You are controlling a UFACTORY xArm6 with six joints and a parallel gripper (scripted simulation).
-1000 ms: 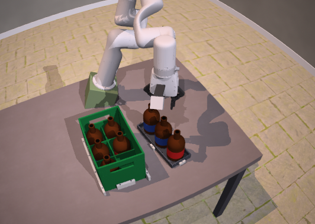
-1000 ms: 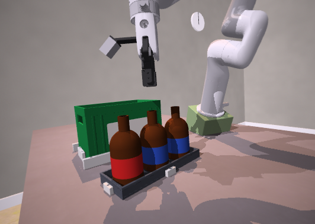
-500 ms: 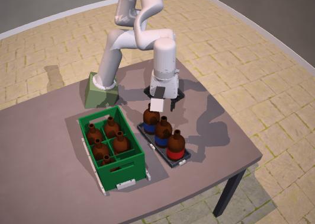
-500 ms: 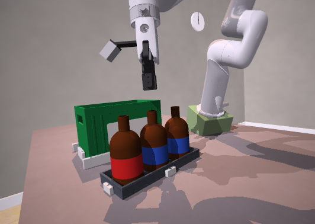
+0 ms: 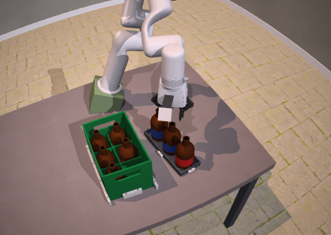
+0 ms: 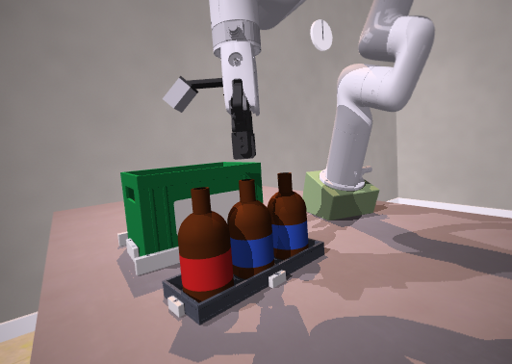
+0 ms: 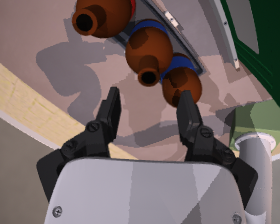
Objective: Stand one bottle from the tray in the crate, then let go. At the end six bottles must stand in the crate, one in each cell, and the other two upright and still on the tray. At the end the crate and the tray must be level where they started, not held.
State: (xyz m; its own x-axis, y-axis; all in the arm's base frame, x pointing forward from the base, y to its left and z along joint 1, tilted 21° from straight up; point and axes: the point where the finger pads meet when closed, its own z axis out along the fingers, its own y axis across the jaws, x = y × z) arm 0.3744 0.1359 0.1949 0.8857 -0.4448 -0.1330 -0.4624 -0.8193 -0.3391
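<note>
My hand is 200 mm above the dark tray. Also, from my hand: green crate 230 mm to the right, 130 mm below, 40 mm ahead.
</note>
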